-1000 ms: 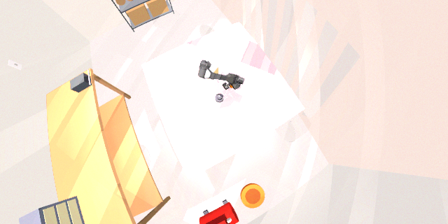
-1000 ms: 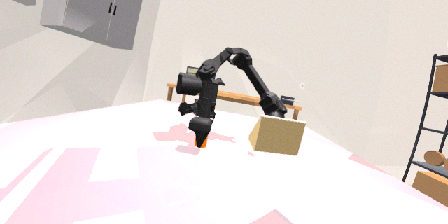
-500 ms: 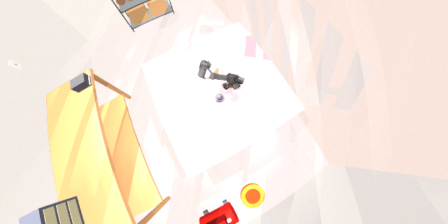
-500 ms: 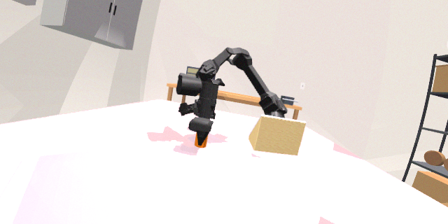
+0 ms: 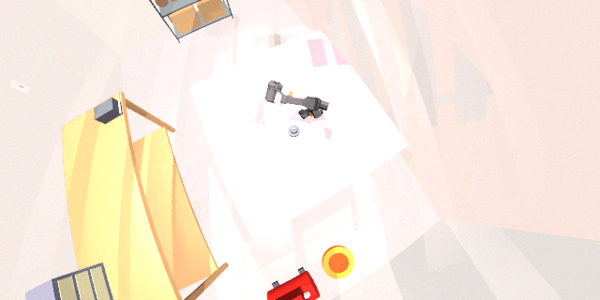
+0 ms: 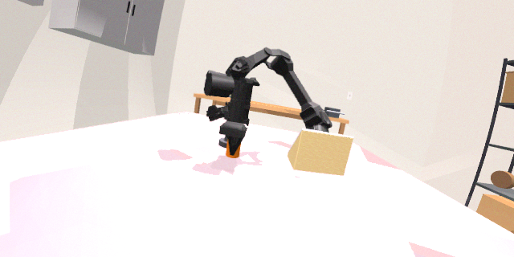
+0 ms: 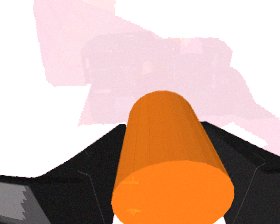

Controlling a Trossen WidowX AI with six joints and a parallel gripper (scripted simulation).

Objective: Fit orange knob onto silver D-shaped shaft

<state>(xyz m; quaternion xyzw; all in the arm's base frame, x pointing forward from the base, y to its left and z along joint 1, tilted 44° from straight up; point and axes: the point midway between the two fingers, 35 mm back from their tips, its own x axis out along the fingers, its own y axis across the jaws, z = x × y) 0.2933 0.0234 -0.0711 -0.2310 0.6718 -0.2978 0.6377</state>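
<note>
Now: gripper tip 170 mm to the left of the dark round pedestal, 20 mm short of it and 10 mm above it. Also, from my gripper tip: orange knob (30 mm above).
</note>
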